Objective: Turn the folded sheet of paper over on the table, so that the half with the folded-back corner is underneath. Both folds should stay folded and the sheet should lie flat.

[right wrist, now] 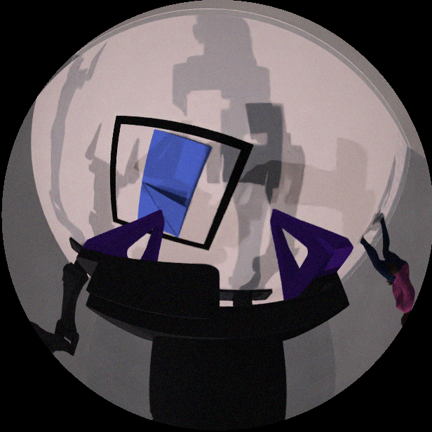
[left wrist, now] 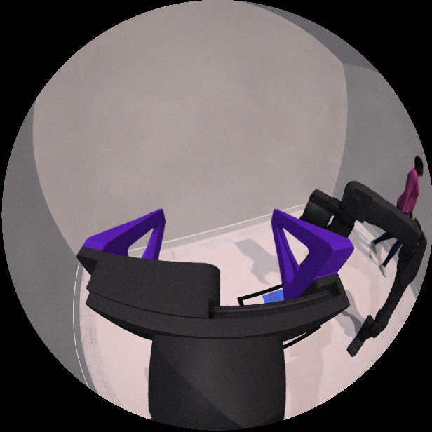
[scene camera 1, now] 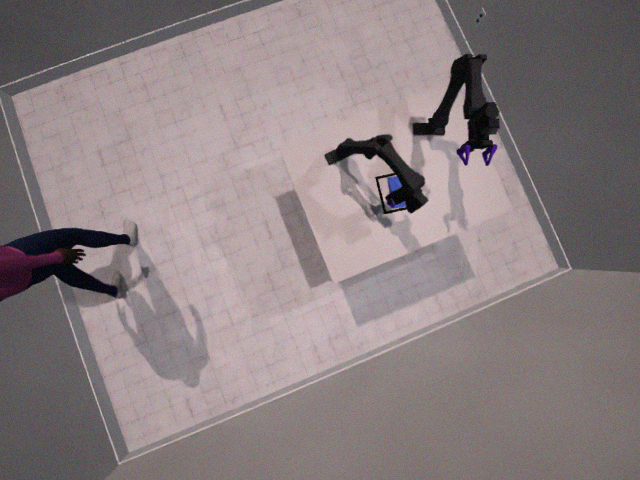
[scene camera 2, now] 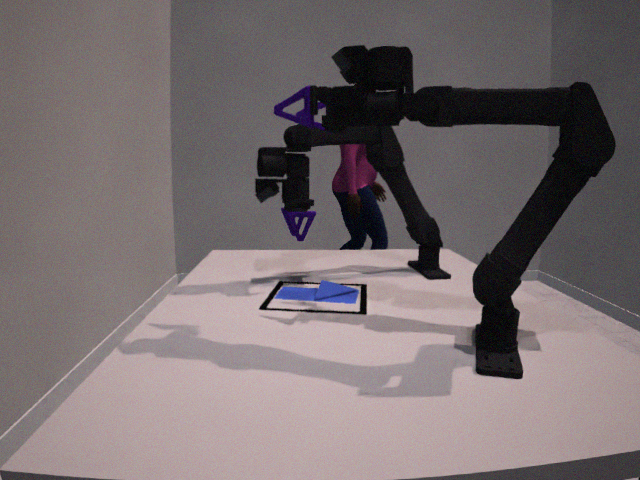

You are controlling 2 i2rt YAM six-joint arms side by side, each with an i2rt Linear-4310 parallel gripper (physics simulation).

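The folded blue sheet (scene camera 1: 393,183) (scene camera 2: 297,293) (left wrist: 272,296) (right wrist: 175,160) lies on the table inside a black outline (scene camera 1: 380,195) (scene camera 2: 310,311) (right wrist: 185,127). Its folded-back corner (scene camera 2: 333,290) (right wrist: 162,207) is on top, slightly raised along one edge, at the right end of the sheet in scene camera 2. My right gripper (scene camera 1: 391,203) (scene camera 2: 299,238) (right wrist: 216,215) is open and empty, pointing down above the table near the sheet; its arm hides part of the sheet in scene camera 1. My left gripper (scene camera 1: 476,163) (scene camera 2: 292,108) (left wrist: 217,214) is open and empty, held high and level, away from the sheet.
The right arm's base (scene camera 2: 429,269) stands at the far side of the table in scene camera 2, and the left arm's base (scene camera 2: 498,364) stands at the right. A person (scene camera 1: 18,266) (scene camera 2: 356,180) (left wrist: 411,192) (right wrist: 400,285) stands beyond the table. Arm shadows cross the table top.
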